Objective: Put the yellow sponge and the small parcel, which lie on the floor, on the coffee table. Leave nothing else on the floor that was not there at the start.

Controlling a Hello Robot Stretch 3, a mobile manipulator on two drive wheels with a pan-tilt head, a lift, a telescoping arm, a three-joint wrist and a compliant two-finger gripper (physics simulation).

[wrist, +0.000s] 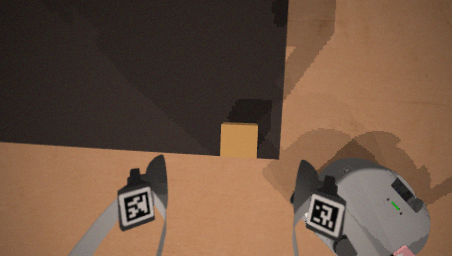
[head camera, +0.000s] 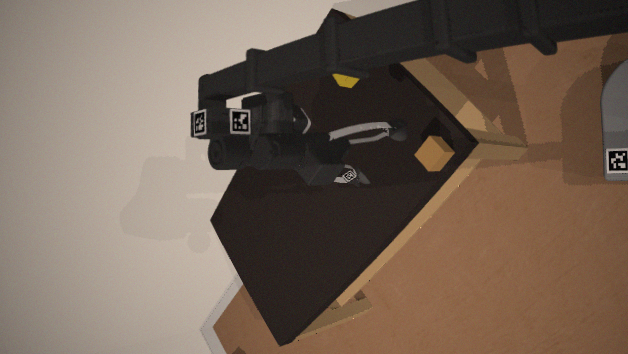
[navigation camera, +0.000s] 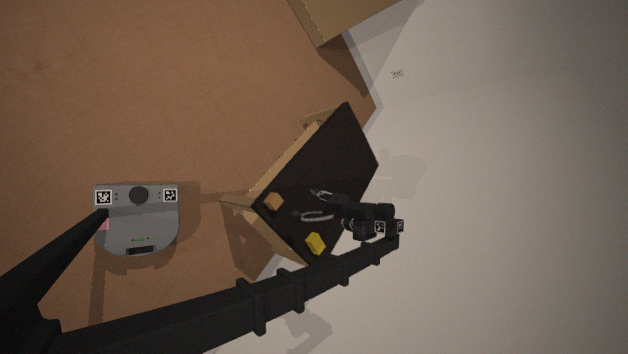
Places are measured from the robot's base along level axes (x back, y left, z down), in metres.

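Where they show: gripper, fingertip midpoint: (head camera: 385, 153) (navigation camera: 301, 203); robot's base, origin of the base link: (navigation camera: 138, 194).
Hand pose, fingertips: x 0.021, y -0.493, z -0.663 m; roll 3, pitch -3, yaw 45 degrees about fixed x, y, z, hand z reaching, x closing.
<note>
Things, the pixels of their top centre, and the offset from my fingertips. Level surfaces: height alone.
- small parcel, middle of its top: (head camera: 429, 153) (navigation camera: 276, 201) dx +0.004, dy -0.002, dz +0.162 m
- coffee table, its level: dz +0.212 m
- yellow sponge, middle of its top: (head camera: 337, 63) (navigation camera: 318, 244) dx +0.241, dy -0.253, dz +0.167 m
The small parcel (head camera: 434, 153) (navigation camera: 273, 201) (wrist: 239, 140), a light brown block, rests on the dark top of the coffee table (head camera: 280, 240) (navigation camera: 340, 145) (wrist: 125, 75), close to its corner nearest the robot's base. The yellow sponge (head camera: 346, 80) (navigation camera: 315, 243) is on the same table top, near another corner; the arm hides part of it in the head view. My gripper (head camera: 381, 154) (navigation camera: 305, 203) (wrist: 231, 175) is open and empty. It is over the table, its fingers pointing toward the parcel and apart from it.
My telescoping arm (head camera: 390, 45) (navigation camera: 200, 310) reaches across one end of the table. My grey base (head camera: 615, 115) (navigation camera: 137, 220) (wrist: 370, 187) stands on the wooden floor off the parcel's corner. A pale wall is behind the table. A wooden piece of furniture (navigation camera: 345, 15) stands at the top of the navigation view.
</note>
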